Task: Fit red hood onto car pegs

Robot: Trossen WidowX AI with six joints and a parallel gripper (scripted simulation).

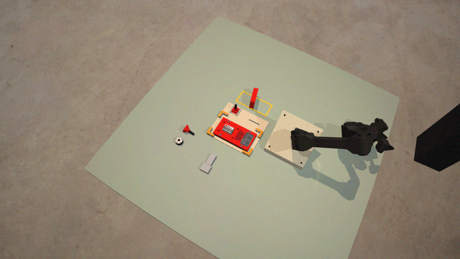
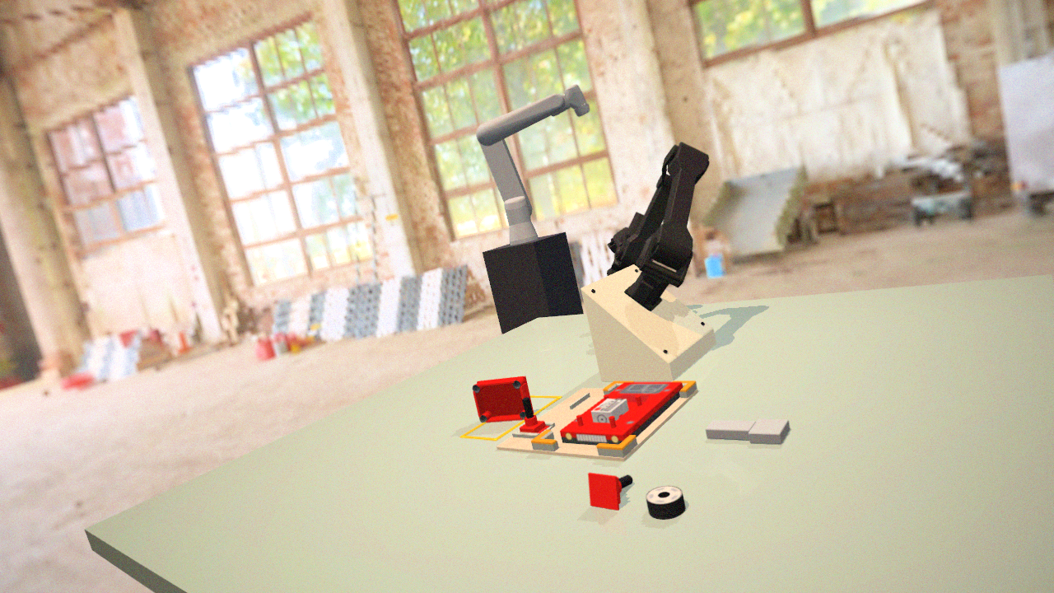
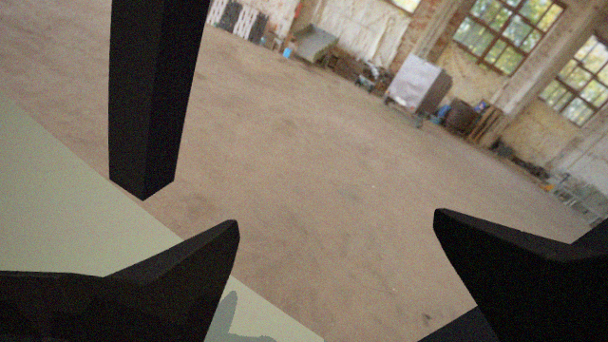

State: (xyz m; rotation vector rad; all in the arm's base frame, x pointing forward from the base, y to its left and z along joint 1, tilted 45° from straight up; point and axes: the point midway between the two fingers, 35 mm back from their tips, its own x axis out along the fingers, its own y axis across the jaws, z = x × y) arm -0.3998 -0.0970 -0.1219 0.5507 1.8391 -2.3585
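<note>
Now: the red hood 73 cm ahead of my gripper tip, 1 cm to the right of it and 10 cm below it. Also, from my gripper tip: grey engine block (77 cm ahead, 23 cm to the left, 11 cm below); wheel (97 cm ahead, 39 cm to the left, 13 cm below); black pin (79 cm ahead, 9 cm to the left, 10 cm below).
</note>
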